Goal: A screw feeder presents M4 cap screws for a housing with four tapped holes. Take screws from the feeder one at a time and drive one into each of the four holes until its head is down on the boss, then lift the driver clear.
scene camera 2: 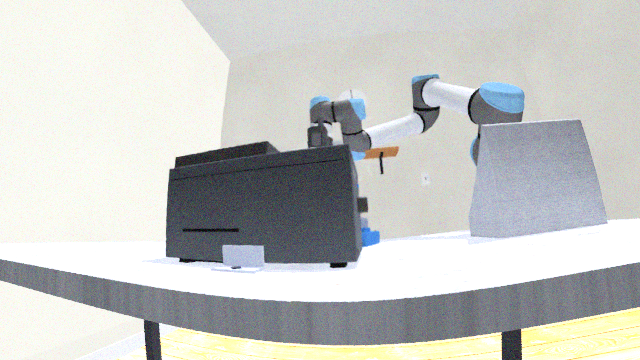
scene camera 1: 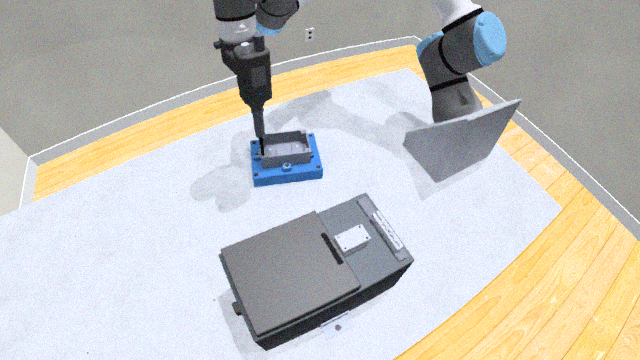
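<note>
The grey open-topped housing (scene camera 1: 295,159) sits in a blue fixture (scene camera 1: 287,177) (scene camera 2: 370,237) on the white table. My screwdriver (scene camera 1: 262,153) stands nearly upright in scene camera 1, its thin dark tip at the housing's left front corner. Whether a screw is on the tip is hidden, and the screw heads in the holes are too small to tell. In scene camera 2 the driver's upper body shows above the feeder, and its tip is hidden behind it. The dark screw feeder (scene camera 1: 290,280) (scene camera 2: 260,210) stands nearer scene camera 1 than the fixture, with a white block (scene camera 1: 352,237) on its top.
A grey slanted panel (scene camera 1: 460,142) (scene camera 2: 540,180) stands on the right, in front of the arm's base. A small pale bracket (scene camera 2: 243,256) with a dark spot on its foot stands beside the feeder. A wooden floor (scene camera 1: 560,280) lies beyond the table edge.
</note>
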